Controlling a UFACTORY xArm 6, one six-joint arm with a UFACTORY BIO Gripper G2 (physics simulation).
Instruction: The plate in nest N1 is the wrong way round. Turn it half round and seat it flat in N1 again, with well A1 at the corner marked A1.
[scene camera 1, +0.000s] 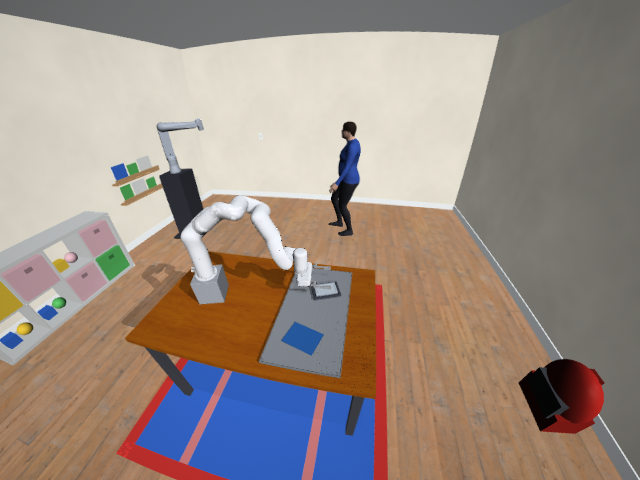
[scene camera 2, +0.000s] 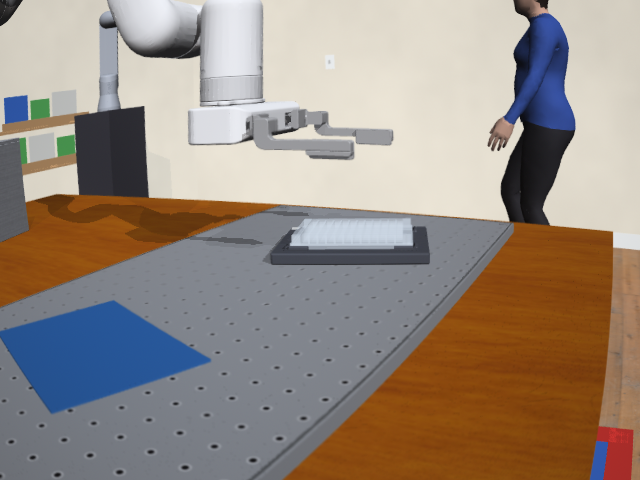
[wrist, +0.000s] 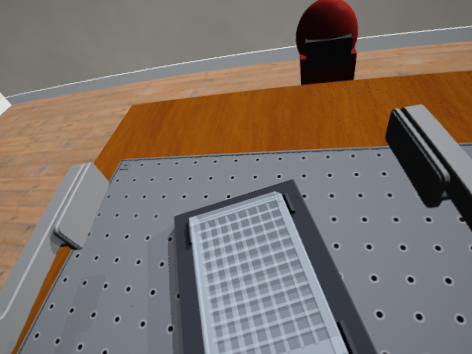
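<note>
A clear well plate (scene camera 1: 325, 288) (scene camera 2: 354, 232) (wrist: 255, 270) sits in the dark nest (scene camera 2: 351, 258) (wrist: 191, 300) and looks level. The near end of plate and nest is cut off in the wrist view. The A1 corner mark and well A1 cannot be made out. My gripper (scene camera 2: 353, 143) (wrist: 250, 180) is open and empty, its two fingers level and wide apart. In scene camera 2 it hangs well above the plate. In the wrist view the plate lies lower, between the lines of the fingers, and is turned slightly relative to them.
The nest stands on a grey perforated board (scene camera 1: 310, 315) (scene camera 2: 289, 330) (wrist: 350, 205) on the wooden table (scene camera 1: 248, 320) (scene camera 2: 491, 335). A blue square (scene camera 1: 302, 338) (scene camera 2: 100, 356) lies nearer the front of the board. A person (scene camera 1: 349, 160) (scene camera 2: 542, 77) stands beyond the table.
</note>
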